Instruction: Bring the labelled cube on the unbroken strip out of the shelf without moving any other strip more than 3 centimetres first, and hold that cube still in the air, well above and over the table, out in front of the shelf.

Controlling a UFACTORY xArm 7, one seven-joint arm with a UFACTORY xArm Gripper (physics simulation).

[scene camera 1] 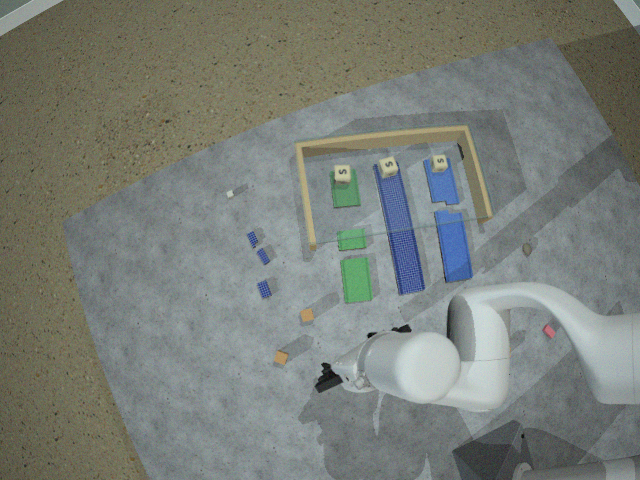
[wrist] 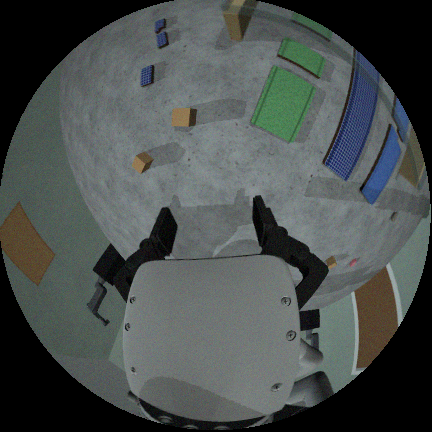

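Observation:
The unbroken dark blue gridded strip (scene camera 1: 405, 248) (wrist: 357, 120) runs from inside the shelf (scene camera 1: 306, 201) (wrist: 237, 22) out past its open front. A cream cube marked S (scene camera 1: 388, 166) sits on its far end, inside the shelf; this cube does not show in the wrist view. Left of it, a green strip (scene camera 1: 356, 280) (wrist: 285, 102) lies in separate pieces, with an S cube (scene camera 1: 342, 174) on the farthest. Right of it, a plain blue strip (scene camera 1: 454, 248) (wrist: 382, 165) is split by a gap, with an S cube (scene camera 1: 439, 163) at its back. My gripper (scene camera 1: 356, 354) (wrist: 211, 211) is open and empty, above the table in front of the shelf.
The shelf has wooden side and back walls and a see-through top. Orange blocks (scene camera 1: 307, 315) (wrist: 183, 117) and small dark blue tiles (scene camera 1: 264, 289) (wrist: 146, 75) lie to the left. A stone (scene camera 1: 526, 249) (wrist: 394, 216) and a pink block (scene camera 1: 549, 331) (wrist: 353, 262) lie to the right.

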